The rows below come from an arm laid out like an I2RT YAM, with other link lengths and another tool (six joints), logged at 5 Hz.
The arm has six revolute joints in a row. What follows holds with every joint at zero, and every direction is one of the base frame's.
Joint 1 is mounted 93.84 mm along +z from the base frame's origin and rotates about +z.
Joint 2 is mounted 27.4 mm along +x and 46.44 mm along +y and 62.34 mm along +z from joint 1 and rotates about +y.
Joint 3 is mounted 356.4 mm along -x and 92.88 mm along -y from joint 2 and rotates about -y.
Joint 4 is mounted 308.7 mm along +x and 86.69 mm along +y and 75.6 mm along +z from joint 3 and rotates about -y.
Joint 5 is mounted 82.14 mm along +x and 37.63 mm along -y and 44.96 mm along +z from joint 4 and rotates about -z.
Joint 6 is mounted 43.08 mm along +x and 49 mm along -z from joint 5 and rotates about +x.
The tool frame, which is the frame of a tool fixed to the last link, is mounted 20 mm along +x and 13 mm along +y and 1 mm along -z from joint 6; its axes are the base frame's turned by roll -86.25, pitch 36.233 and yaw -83.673 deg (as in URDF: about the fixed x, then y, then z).
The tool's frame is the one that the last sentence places.
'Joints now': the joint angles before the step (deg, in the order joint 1, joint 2, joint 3, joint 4, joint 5, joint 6). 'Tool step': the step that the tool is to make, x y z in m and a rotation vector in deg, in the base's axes. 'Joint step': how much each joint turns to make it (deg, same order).
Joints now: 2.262, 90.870, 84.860, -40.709, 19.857, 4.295
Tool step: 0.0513, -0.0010, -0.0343, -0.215, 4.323, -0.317
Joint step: -0.346, 9.304, 5.362, -0.365, 0.024, -0.063
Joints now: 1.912, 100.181, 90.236, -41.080, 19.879, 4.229
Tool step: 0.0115, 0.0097, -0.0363, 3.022, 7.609, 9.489
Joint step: 0.020, 3.995, 0.155, -2.060, -8.220, -5.947
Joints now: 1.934, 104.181, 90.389, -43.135, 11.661, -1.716
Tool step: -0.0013, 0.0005, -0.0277, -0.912, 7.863, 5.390
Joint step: -0.196, 2.647, 0.003, -4.283, -2.186, -5.267
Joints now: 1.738, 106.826, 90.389, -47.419, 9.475, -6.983
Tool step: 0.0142, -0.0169, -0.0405, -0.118, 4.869, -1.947
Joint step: -1.899, 4.728, -0.041, -0.105, 0.066, 0.025
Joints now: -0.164, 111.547, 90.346, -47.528, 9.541, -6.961
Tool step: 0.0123, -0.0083, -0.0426, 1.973, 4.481, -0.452
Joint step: -1.134, 4.944, 0.013, 0.428, -2.033, -0.020
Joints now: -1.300, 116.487, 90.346, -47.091, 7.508, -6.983
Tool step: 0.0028, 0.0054, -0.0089, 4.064, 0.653, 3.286
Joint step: 0.021, 1.091, -0.005, 0.528, -4.809, -1.990
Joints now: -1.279, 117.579, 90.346, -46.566, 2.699, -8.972
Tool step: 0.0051, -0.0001, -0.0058, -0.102, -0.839, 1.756
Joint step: -0.039, 0.769, 0.011, 1.674, -0.435, -1.745
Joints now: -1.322, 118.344, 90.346, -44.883, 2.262, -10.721
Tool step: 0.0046, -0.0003, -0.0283, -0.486, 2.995, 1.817
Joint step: -0.003, 3.150, 0.004, 0.239, 0.043, -1.903
